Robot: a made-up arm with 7 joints.
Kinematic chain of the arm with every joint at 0, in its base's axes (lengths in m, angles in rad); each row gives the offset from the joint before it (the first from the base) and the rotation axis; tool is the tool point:
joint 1: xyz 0 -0.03 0.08 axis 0 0.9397 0.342
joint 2: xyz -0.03 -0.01 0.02 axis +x
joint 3: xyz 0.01 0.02 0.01 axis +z
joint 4: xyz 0 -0.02 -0.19 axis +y
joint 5: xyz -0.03 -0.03 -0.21 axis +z
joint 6: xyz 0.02 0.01 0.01 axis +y
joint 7: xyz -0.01 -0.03 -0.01 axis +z
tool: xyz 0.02 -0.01 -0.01
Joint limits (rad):
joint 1: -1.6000..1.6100
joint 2: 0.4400..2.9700
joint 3: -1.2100..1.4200
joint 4: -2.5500..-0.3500
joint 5: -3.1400..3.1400
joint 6: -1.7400..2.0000
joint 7: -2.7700..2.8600
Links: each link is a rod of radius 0.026 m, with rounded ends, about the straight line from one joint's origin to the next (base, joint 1, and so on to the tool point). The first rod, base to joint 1, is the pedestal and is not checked.
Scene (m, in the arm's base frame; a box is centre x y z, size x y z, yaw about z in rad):
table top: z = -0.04
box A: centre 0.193 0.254 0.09 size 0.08 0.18 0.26 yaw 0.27
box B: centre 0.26 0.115 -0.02 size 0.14 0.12 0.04 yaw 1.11
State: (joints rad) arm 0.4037 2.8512 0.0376 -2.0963 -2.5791 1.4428 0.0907
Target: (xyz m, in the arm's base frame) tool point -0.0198 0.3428 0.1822
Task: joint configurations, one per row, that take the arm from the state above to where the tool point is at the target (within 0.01 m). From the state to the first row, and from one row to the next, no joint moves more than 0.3 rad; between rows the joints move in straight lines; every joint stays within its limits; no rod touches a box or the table.
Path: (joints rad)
1: 0.5000 2.8358 -0.0470 -2.1719 -2.5501 1.5248 0.3496
2: 0.5964 2.8204 -0.1317 -2.2475 -2.5212 1.6068 0.6086
3: 0.6927 2.8050 -0.2163 -2.3232 -2.4922 1.6888 0.8675
4: 0.7890 2.7896 -0.3009 -2.3988 -2.4633 1.7708 1.1265
5: 0.8853 2.7742 -0.3855 -2.4744 -2.4343 1.8528 1.3854
6: 0.9817 2.7589 -0.4702 -2.5500 -2.4054 1.9347 1.6444
7: 0.9458 2.6483 -0.5384 -2.2864 -2.3822 1.8129 1.4332
8: 0.9099 2.5378 -0.6066 -2.0228 -2.3591 1.6911 1.2219
9: 0.8740 2.4273 -0.6747 -1.7592 -2.3360 1.5693 1.0107
10: 0.8381 2.3168 -0.7429 -1.4956 -2.3129 1.4475 0.7995
11: 0.8022 2.2063 -0.8111 -1.2320 -2.2897 1.3257 0.5883
12: 0.7663 2.0958 -0.8793 -0.9684 -2.2666 1.2039 0.3771
13: 0.7304 1.9853 -0.9475 -0.7048 -2.2435 1.0821 0.1658

